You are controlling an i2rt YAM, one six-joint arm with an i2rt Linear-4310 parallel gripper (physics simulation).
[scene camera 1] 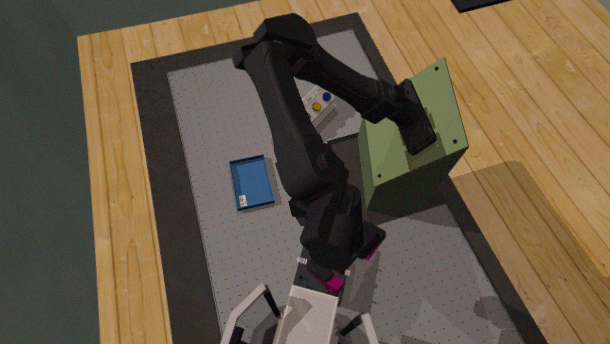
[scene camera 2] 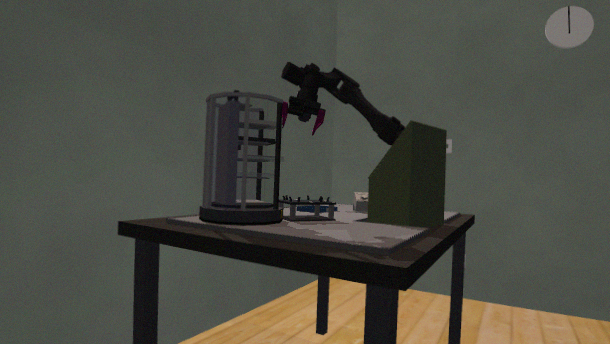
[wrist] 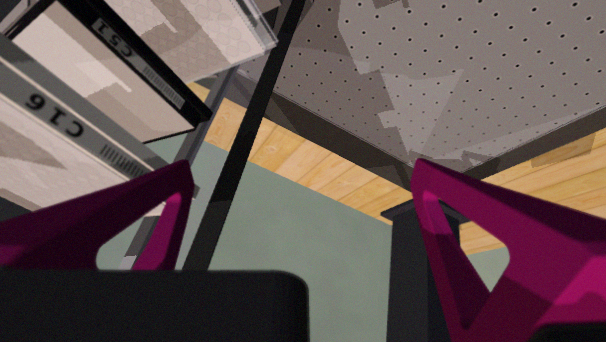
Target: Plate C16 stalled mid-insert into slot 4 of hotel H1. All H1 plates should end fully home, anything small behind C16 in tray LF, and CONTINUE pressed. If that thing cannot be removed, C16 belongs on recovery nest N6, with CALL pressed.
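Frame: origin at the arm's base, x ahead, y left, z up, level; metres.
Seen in the pictures: gripper, between the fingertips: (scene camera 1: 349,275) (scene camera 2: 297,131) (wrist: 302,171); arm's base, origin of its link: (scene camera 1: 410,116) (scene camera 2: 412,150).
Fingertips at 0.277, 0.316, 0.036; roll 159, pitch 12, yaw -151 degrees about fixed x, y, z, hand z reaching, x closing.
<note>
Offsets run from my fingertips to a thing's top centre, as dx, dy, dz. Level surfaces: height alone.
Plate C16 {+0.104, +0.064, +0.025} (wrist: 90,142) lies high in hotel H1 (scene camera 2: 240,215) (wrist: 250,120), above black-rimmed C51 {+0.113, +0.081, -0.030} (wrist: 125,50). In scene camera 1 a white plate (scene camera 1: 307,315) shows at the hotel's top, its label unseen. The space behind C16 is hidden. My gripper (scene camera 1: 354,270) (scene camera 2: 299,130) (wrist: 302,171) is open and empty, high beside the hotel's front; in the wrist view its left finger overlaps C16's edge. Blue tray LF {+0.131, -0.380, -0.265} (scene camera 1: 252,182) lies left of the arm. The dark nest {+0.010, -0.084, -0.207} (scene camera 1: 307,280) (scene camera 2: 310,202) stands low by the hotel. The button box {-0.084, -0.545, -0.199} (scene camera 1: 316,106) (scene camera 2: 361,201) is partly hidden, its labels unreadable.
The hotel's upright black post {+0.017, +0.077, +0.074} (scene camera 2: 279,155) stands close to my left finger. A clear plate {+0.097, +0.054, -0.083} (wrist: 215,40) lies below C51. The green arm pedestal (scene camera 1: 410,135) (scene camera 2: 420,185) stands at the table's side. The perforated mat {dz -0.282} (scene camera 1: 200,120) lies on the dark table.
</note>
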